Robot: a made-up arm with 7 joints.
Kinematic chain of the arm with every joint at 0, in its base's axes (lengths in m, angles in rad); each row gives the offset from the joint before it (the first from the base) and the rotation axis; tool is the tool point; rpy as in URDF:
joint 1: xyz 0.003 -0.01 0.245 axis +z
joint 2: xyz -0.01 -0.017 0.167 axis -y
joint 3: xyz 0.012 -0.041 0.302 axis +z
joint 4: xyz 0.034 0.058 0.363 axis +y
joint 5: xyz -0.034 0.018 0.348 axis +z
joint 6: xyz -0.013 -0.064 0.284 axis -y
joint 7: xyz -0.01 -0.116 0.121 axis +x
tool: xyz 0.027 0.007 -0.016 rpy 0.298 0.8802 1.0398
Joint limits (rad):
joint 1: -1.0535..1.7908
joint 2: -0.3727..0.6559
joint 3: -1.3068..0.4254
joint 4: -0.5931..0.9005
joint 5: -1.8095..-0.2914
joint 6: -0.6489..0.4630
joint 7: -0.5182..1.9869
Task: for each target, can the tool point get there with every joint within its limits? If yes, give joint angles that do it. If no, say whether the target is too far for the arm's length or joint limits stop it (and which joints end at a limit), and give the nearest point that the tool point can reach.
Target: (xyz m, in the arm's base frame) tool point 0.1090 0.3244 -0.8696
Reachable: no: joint limits stop it (at a limit: joint 1, joint 2, joint 4, joint 5, joint 6, joint 7) | nearest point -0.4441 1.0010 0.9902 | short by 2.055 m
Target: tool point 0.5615 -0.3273 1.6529
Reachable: yes | joints -0.3598 -0.1572 -0.1212 0.7876 -0.9280 0.3645 1.0246
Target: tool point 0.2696 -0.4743 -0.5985
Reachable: no: joint limits stop it (at a limit: joint 1, joint 2, joint 4, joint 5, joint 6, joint 7) | nearest point 0.3563 -1.0776 0.9755 | short by 1.688 m
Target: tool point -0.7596 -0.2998 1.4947
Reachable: yes | joints 0.7653 0.4679 -0.9621 -0.3603 -1.4456 0.1035 1.0936
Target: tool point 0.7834 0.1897 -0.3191
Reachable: no: joint limits stop it (at a limit: joint 2, joint 4, joint 5, joint 6) | nearest point 0.9519 0.2328 1.2289 | short by 1.558 m
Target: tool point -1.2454 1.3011 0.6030
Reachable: no: too far | nearest point -0.8095 0.8433 1.0053 | short by 0.749 m
